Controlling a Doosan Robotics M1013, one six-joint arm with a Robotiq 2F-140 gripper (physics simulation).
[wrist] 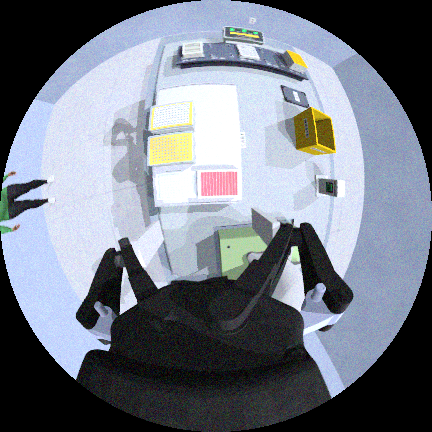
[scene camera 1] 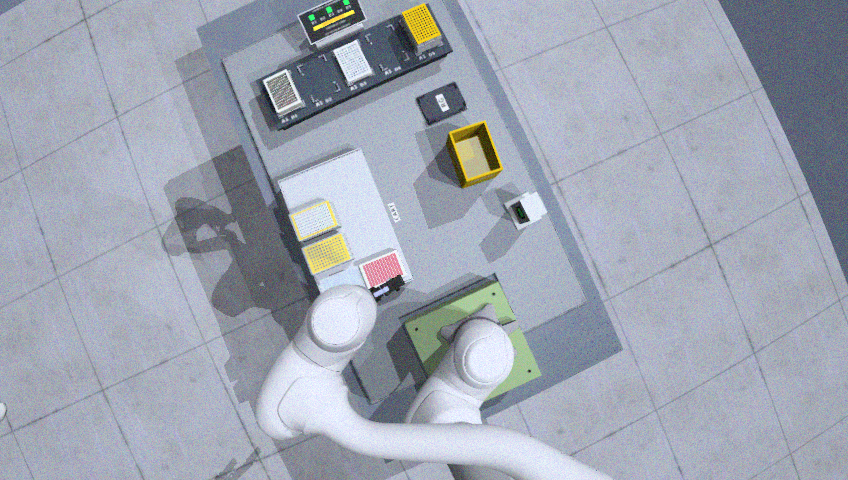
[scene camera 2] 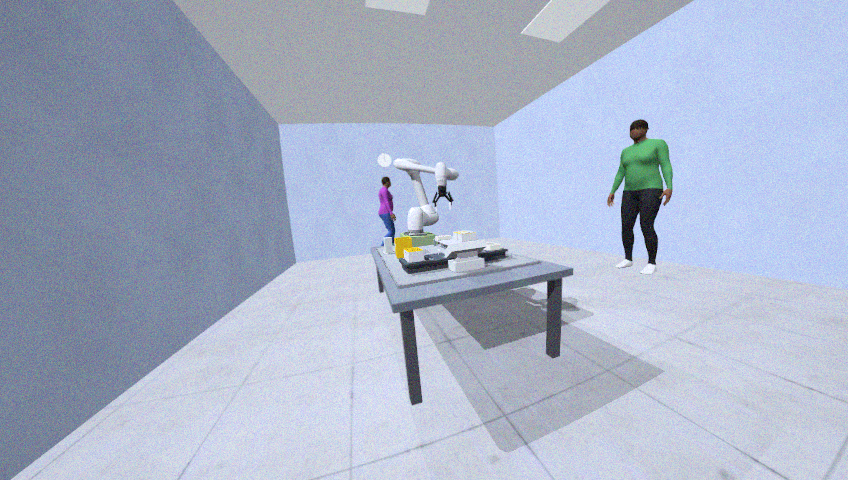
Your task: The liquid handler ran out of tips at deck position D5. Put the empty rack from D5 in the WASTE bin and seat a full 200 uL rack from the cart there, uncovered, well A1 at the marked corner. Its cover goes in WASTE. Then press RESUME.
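Seen in the pictures: gripper, fingertip midpoint: (wrist: 205, 224) (scene camera 2: 443, 210); arm's base, link origin: (scene camera 2: 415, 234).
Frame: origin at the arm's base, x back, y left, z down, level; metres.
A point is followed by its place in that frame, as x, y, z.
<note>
My gripper (scene camera 2: 442, 205) {-0.285, 0.201, -0.220} (wrist: 205, 224) {-0.285, 0.201, -0.220} is open and empty, high above the table; in scene camera 1 the arm mostly hides it. A yellow-topped rack (scene camera 1: 420, 24) {-0.970, -0.298, -0.018} (scene camera 2: 412, 254) {-1.036, -0.325, 0.000} (wrist: 296, 59) {-0.952, -0.290, -0.017} sits at D5, the right end of the dark deck (scene camera 1: 318, 74) {-0.998, 0.064, 0.043} (wrist: 220, 51) {-0.964, 0.071, 0.043}. The yellow WASTE bin (scene camera 1: 457, 159) {-0.524, -0.196, -0.018} (scene camera 2: 403, 245) {-0.599, -0.271, 0.008} (wrist: 304, 131) {-0.513, -0.197, 0.029} stands upright right of the cart (scene camera 1: 333, 175) {-0.667, 0.166, 0.038} (wrist: 210, 110) {-0.581, 0.154, 0.039}. On the cart are a yellow rack (scene camera 1: 327, 253) {-0.447, 0.280, -0.032} (wrist: 171, 148) {-0.442, 0.276, -0.032} and a yellow-rimmed rack with a white top (scene camera 1: 315, 220) {-0.551, 0.268, -0.032} (wrist: 171, 115) {-0.546, 0.269, -0.032}. Covers are too unclear to tell. The screen (scene camera 1: 331, 22) {-1.108, -0.049, -0.018} (wrist: 243, 35) {-1.100, -0.054, -0.014} stands behind the deck.
The cart also bears a red rack (scene camera 1: 382, 269) {-0.331, 0.159, 0.010} (wrist: 219, 184) {-0.324, 0.157, 0.016} and a pale box (wrist: 175, 186) {-0.336, 0.292, 0.029}. A dark flat box (scene camera 1: 441, 102) {-0.740, -0.262, 0.091} (wrist: 295, 96) {-0.733, -0.259, 0.091} lies between deck and bin. A white device (scene camera 1: 535, 205) {-0.291, -0.341, -0.031} (wrist: 340, 188) {-0.290, -0.331, -0.031} stands near the right edge. Two people (scene camera 2: 644, 166) (scene camera 2: 385, 201) stand beyond the table.
</note>
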